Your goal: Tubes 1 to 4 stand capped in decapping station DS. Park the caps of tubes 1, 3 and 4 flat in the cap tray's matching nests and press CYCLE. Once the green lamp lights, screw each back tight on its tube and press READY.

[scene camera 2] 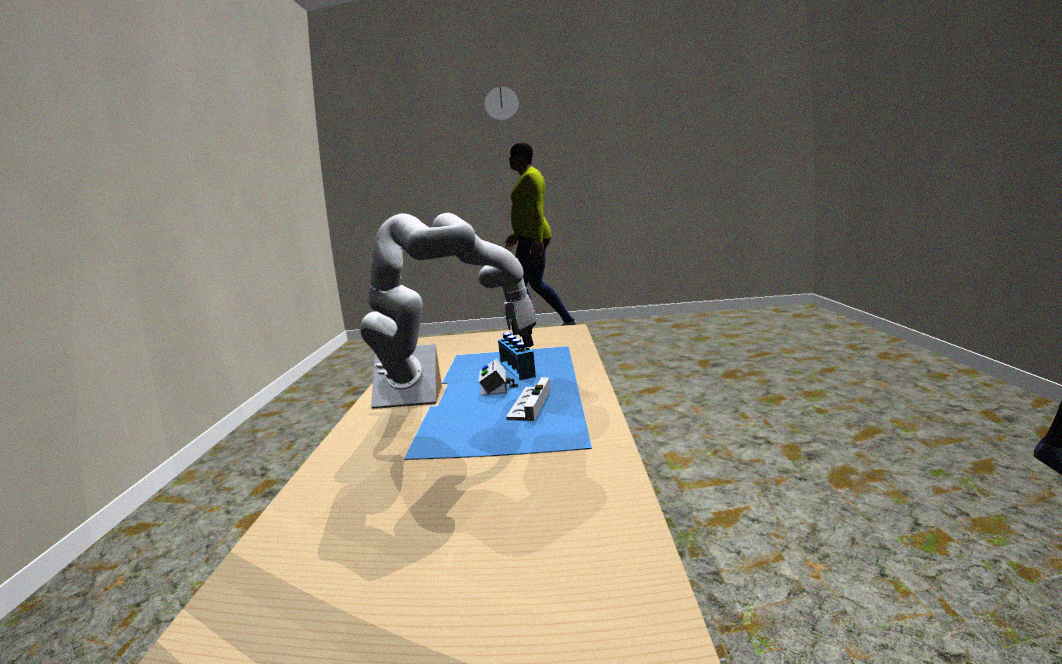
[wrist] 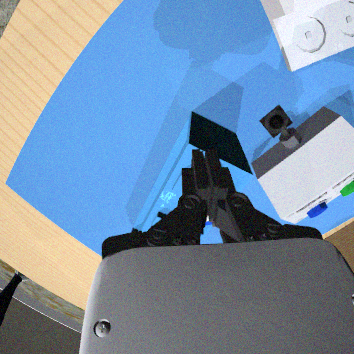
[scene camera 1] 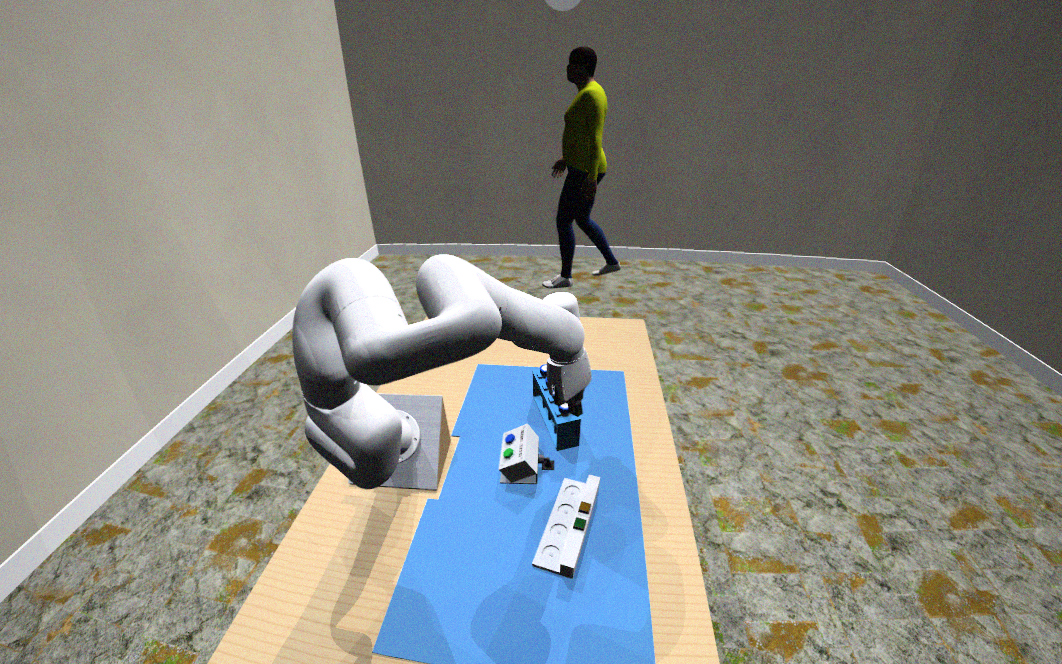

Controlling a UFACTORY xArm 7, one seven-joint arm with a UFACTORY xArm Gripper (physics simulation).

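Frame: origin at the arm's base, x right, y ahead, z up, level; centimetres.
Where they show: gripper, fingertip midpoint: (scene camera 2: 529, 346) (wrist: 201, 165) (scene camera 1: 576, 413); arm's base, origin of the base link: (scene camera 2: 403, 372).
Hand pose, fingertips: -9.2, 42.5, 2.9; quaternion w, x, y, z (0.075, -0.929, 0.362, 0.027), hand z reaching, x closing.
Observation:
Each offset is from my fingertips to the top centre of the thing, as dx, dy, dz. "*": to the spot under its first point. Level surfaces: height alone.
My gripper (scene camera 1: 577, 408) (scene camera 2: 527, 342) (wrist: 201, 165) is shut and empty, pointing down over the near end of the blue decapping station @[-9.3, -5.6, -1.1] (scene camera 1: 554, 420) (scene camera 2: 516, 363) (wrist: 218, 136). Blue-rimmed white caps show on the station; one @[-2.1, -2.7, +0.7] (scene camera 1: 563, 407) is beside the fingers in the first scene view, and the gripper hides others. In the wrist view the fingers hide most of the station's top. The white cap tray @[+22.7, -0.7, -6.1] (scene camera 1: 592, 487) (scene camera 2: 540, 393) (wrist: 299, 61) has four empty round nests, an amber square @[* +21.7, +2.6, -6.1] (scene camera 1: 585, 507) and a dark green square @[* +25.5, +1.5, -6.1] (scene camera 1: 579, 523). The white control box @[+7.1, -12.9, -3.0] (scene camera 1: 519, 463) (wrist: 306, 172) has a blue button @[+5.0, -15.2, -3.9] (scene camera 1: 509, 438) (wrist: 317, 210) and a green button @[+9.5, -15.0, -3.9] (scene camera 1: 508, 453) (wrist: 347, 189).
A small black fixture @[* +7.1, -6.2, -10.3] (scene camera 1: 547, 463) (wrist: 276, 120) sticks out from the control box toward the tray side. All stand on a blue mat @[dz -11.4] (scene camera 1: 454, 579) (scene camera 2: 462, 438) on the wooden table @[dz -11.7] (scene camera 2: 438, 595). A person in yellow (scene camera 1: 585, 129) (scene camera 2: 531, 205) is beyond the table.

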